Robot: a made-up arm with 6 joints.
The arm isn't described. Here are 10 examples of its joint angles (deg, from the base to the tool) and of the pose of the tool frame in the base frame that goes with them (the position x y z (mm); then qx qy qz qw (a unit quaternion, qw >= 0)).
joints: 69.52 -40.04 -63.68 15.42 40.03 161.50
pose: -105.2 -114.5 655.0 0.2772 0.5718 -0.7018 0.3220
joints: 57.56 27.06 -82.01 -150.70 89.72 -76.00
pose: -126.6 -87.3 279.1 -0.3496 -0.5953 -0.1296 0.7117
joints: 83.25 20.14 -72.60 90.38 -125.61 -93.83
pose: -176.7 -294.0 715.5 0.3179 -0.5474 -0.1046 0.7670
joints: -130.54 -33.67 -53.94 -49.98 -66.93 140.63
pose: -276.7 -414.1 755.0 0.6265 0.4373 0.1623 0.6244
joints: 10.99 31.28 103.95 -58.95 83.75 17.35
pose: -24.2 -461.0 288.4 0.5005 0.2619 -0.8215 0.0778
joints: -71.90 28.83 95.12 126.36 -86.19 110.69
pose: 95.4 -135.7 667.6 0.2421 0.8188 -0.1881 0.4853
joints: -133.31 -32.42 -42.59 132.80 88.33 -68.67
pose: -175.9 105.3 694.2 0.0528 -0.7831 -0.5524 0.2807
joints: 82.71 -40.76 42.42 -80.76 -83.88 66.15
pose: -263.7 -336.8 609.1 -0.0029 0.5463 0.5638 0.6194
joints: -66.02 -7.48 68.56 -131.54 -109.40 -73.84
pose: -327.9 -60.0 559.0 -0.2677 0.6464 0.6067 0.3774
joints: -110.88 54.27 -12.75 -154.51 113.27 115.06
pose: -90.1 94.7 673.9 0.1968 0.9262 -0.1663 0.2751
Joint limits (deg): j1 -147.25..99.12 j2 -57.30..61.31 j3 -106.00..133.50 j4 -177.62..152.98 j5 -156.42..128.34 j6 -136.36..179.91
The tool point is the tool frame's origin. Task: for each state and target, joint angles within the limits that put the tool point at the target. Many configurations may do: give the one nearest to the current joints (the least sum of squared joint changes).
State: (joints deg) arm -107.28 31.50 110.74 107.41 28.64 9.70
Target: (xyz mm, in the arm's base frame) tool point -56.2 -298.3 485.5
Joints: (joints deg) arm -128.97 13.24 70.07 152.98 -7.21 29.56
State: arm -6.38 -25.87 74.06 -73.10 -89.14 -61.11
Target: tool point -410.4 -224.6 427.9
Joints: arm -0.58 -20.41 86.20 -123.65 -68.75 -58.66
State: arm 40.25 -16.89 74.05 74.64 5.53 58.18
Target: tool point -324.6 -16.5 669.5
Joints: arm 31.08 -48.18 65.03 94.35 11.93 54.64
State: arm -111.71 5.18 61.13 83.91 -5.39 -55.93
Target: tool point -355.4 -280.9 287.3
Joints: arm -136.97 -26.07 34.46 108.51 14.15 -72.64
